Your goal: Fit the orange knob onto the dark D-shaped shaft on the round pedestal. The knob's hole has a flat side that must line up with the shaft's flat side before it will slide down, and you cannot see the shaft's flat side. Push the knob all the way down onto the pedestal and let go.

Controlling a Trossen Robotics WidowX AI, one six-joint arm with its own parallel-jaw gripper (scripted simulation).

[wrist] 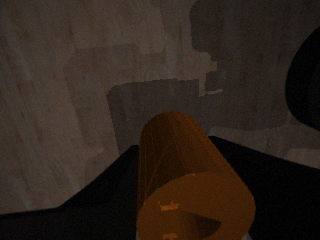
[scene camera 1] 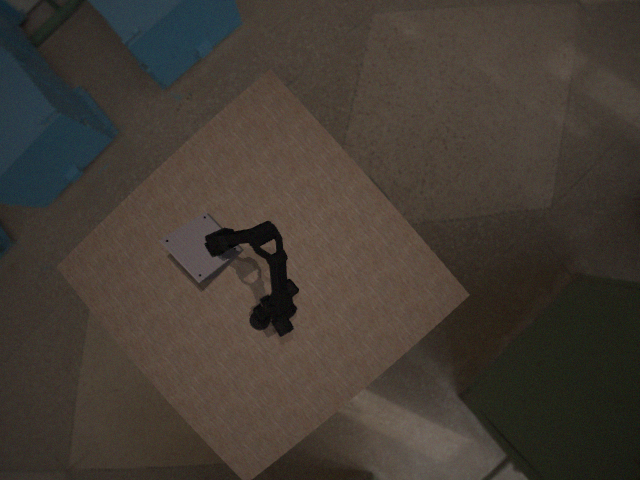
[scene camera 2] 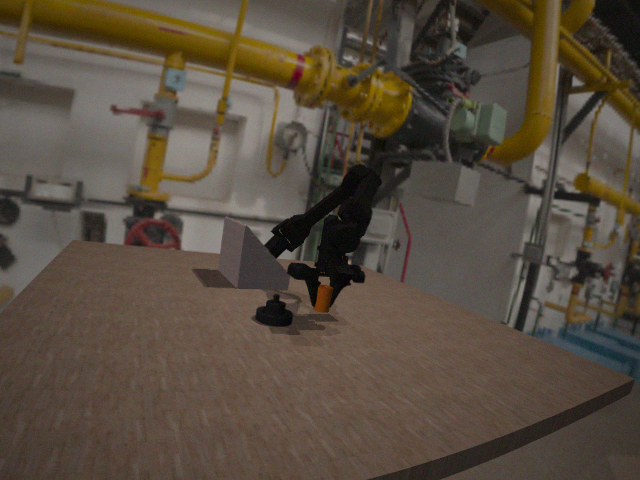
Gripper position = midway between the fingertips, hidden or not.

My gripper (scene camera 2: 321, 306) carries an orange knob (wrist: 183, 179). Further things: a round pedestal (scene camera 2: 274, 313).
My gripper shows as well in the wrist view (wrist: 173, 147).
